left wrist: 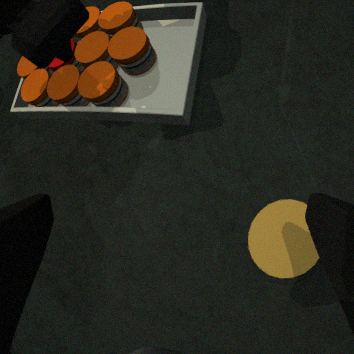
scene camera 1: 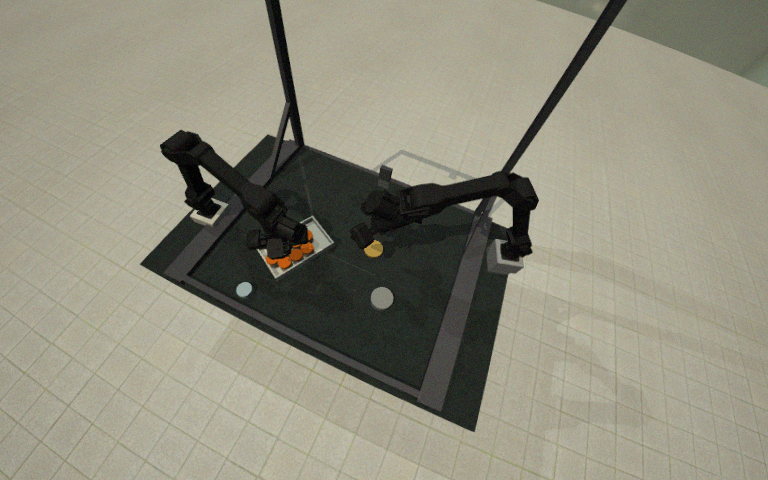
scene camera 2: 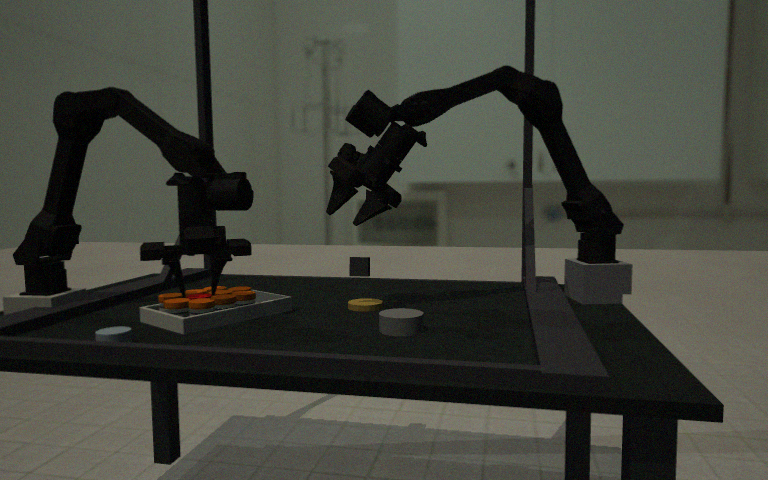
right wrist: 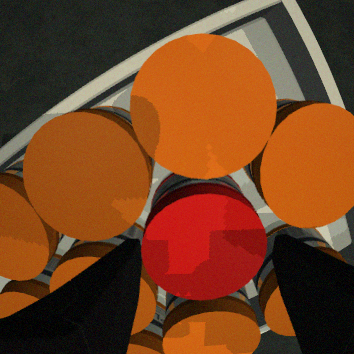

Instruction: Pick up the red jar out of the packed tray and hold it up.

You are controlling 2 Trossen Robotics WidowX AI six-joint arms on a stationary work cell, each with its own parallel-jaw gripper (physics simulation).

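Frame: origin at the left arm's base, x ahead, y left, z up, level; metres.
Where they show: left gripper, fingertip midpoint: [left wrist: 181, 207] [scene camera 2: 341, 219]; right gripper, fingertip midpoint: [scene camera 2: 198, 296] [right wrist: 208, 249]; left arm's base, origin of the base link: [scene camera 1: 509, 252] [scene camera 2: 597, 261]; right arm's base, origin of the base link: [scene camera 1: 209, 210] [scene camera 2: 46, 292].
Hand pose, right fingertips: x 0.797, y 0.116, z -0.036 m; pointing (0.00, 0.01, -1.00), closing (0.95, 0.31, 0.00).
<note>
Each offset is from my right fingertips to the top centre of the thing.
The red jar {dx -0.001, dy -0.001, dz +0.001 m} [scene camera 2: 198, 296] [left wrist: 56, 62] [right wrist: 205, 245] stands in the pale tray {dx -0.028, dy -0.034, dz -0.017 m} [scene camera 1: 323, 230] [scene camera 2: 164, 319] [left wrist: 195, 65] [right wrist: 320, 55], with orange-lidded jars packed around it. In scene camera 1 the red jar is hidden under the right arm. My right gripper [scene camera 2: 198, 294] [right wrist: 208, 249] is partly open, pointing down, with one fingertip on each side of the red lid, at about lid height; nothing is gripped. My left gripper [scene camera 2: 341, 219] [left wrist: 181, 207] is open and empty, high above the table and tilted.
Several orange-lidded jars {dx -0.047, dy +0.012, dz +0.001 m} [scene camera 1: 296, 254] {dx -0.017, dy +0.045, dz +0.001 m} [scene camera 2: 201, 304] {dx -0.077, dy -0.021, dz +0.001 m} [left wrist: 99, 82] [right wrist: 202, 105] fill one part of the tray. A yellow disc {dx -0.306, dy -0.079, dz -0.033 m} [scene camera 1: 373, 248] [scene camera 2: 365, 304] [left wrist: 280, 240] lies under the left gripper. A grey cylinder {dx -0.362, dy +0.107, dz -0.015 m} [scene camera 1: 381, 297] [scene camera 2: 400, 322] and a pale blue disc {dx +0.089, dy +0.155, dz -0.021 m} [scene camera 1: 244, 289] [scene camera 2: 113, 333] are on the table.
</note>
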